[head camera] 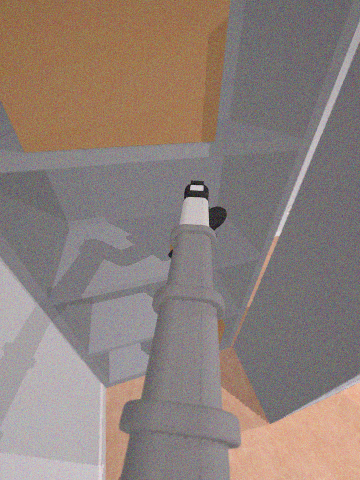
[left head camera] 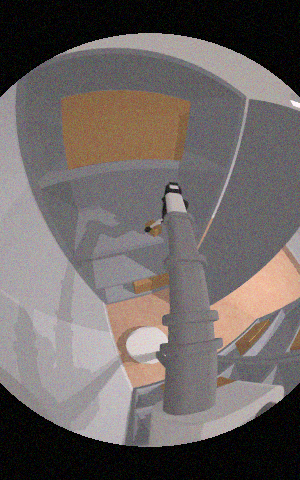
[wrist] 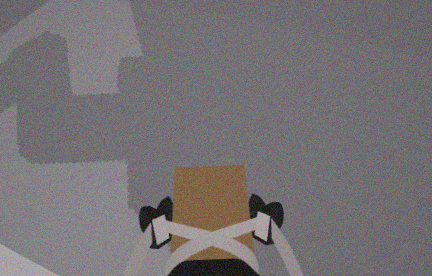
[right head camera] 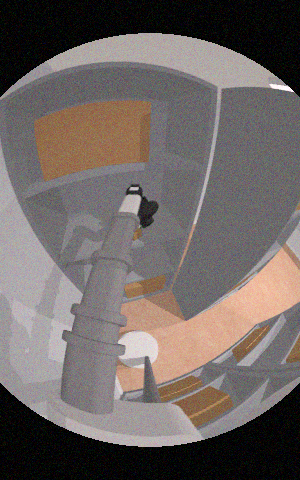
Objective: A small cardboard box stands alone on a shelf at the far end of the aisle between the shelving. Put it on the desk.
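Places are measured from the robot's base along level axes (x ahead, y left, z up), in millimetres.
Pixels of known places: gripper, fingertip midpoint: (left head camera: 150,227) (wrist: 211,211); robot's base, link origin: (left head camera: 146,343) (right head camera: 137,348).
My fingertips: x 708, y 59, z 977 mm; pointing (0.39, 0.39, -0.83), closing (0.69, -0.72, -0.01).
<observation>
Ahead of a thing's pixels: the offset from my fingertips to its top centre. Level surfaces: height alone.
The small cardboard box @(12 mm right, 13 mm back, 38 mm up) (wrist: 210,190) (left head camera: 156,229) (right head camera: 137,234) is plain brown and stands on a grey shelf @(14 mm down) (head camera: 117,270) (left head camera: 107,243). In the wrist view it is at the bottom centre. My gripper (wrist: 211,211) (left head camera: 151,229) is shut on it, with one black fingertip pad against its left side and the other against its right side. The white finger links cross over the box's near part. In the head view the arm hides nearly all of the box and gripper. No gap shows between box and shelf. The desk does not show.
A large brown box @(162 mm left, 5 mm ahead, 713 mm up) (head camera: 110,75) (left head camera: 125,127) (right head camera: 92,140) sits on the shelf above. Another brown box @(45 mm right, 88 mm ahead, 658 mm down) (left head camera: 150,283) (right head camera: 145,286) lies on a lower shelf. A grey panel (head camera: 315,250) (left head camera: 265,175) rises at the right, a light wall (head camera: 45,390) at the left.
</observation>
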